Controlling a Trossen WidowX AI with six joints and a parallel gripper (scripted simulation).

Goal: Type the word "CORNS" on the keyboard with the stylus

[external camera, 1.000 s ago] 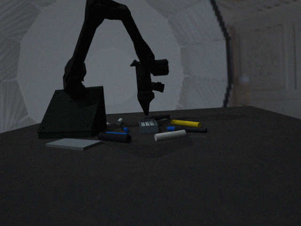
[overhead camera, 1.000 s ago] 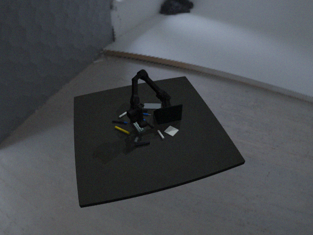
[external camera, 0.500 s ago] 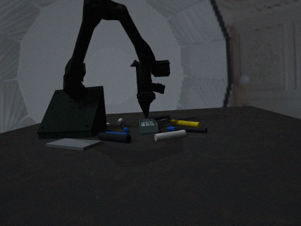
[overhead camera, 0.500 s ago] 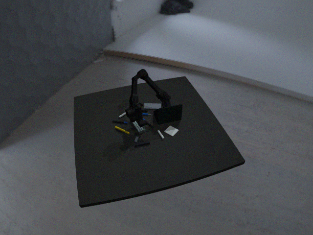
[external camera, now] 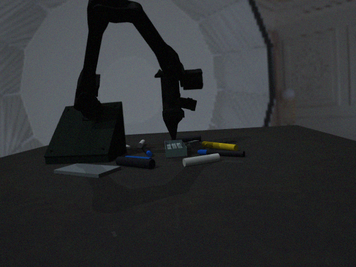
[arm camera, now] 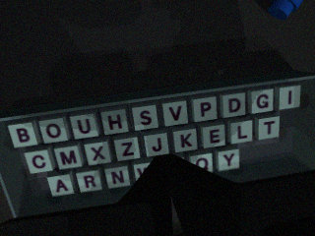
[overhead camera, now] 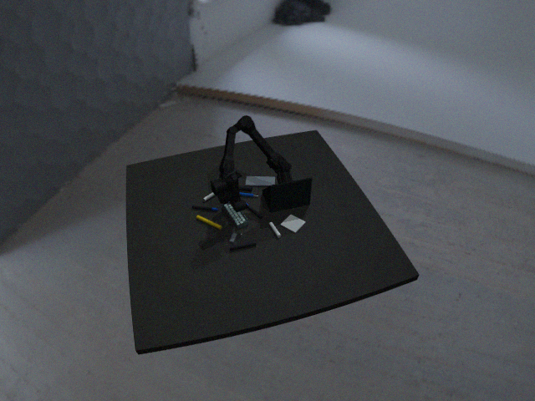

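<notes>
The blue stylus lies 13 cm to the right of my gripper tip, 11 cm behind it and 3 cm below it. From my gripper tip the other things lie so: small grey block: 15 cm to the left, 4 cm below, 4 cm ahead; yellow rod: 14 cm ahead, 3 cm to the left, 3 cm below; grey flat plate: 23 cm to the right, 18 cm behind, 4 cm below.
</notes>
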